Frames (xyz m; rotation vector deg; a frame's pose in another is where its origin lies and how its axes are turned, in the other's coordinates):
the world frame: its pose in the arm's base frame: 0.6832 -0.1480 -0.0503 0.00 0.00 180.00
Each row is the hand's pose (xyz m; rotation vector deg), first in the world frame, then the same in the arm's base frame.
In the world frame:
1: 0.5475 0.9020 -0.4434 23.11 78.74 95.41
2: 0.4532 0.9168 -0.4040 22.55 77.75 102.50
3: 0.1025 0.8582 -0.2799 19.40 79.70 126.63
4: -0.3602 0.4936 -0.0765 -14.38 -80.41 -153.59
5: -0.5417 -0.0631 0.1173 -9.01 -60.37 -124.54
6: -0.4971 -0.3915 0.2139 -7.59 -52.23 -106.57
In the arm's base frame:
1: 0.1357 -1.0500 -0.4937 71.80 -21.07 -58.66
2: 0.2300 -1.0648 -0.4543 68.68 -19.92 -53.05
3: 0.5807 -1.0062 -0.3302 62.55 -15.23 -30.76
4: 1.0434 -0.6416 -0.1268 55.08 -9.85 6.29
5: 1.2249 -0.0849 0.0670 49.33 -7.36 42.72
6: 1.1803 0.2435 0.1636 46.98 -6.83 63.10

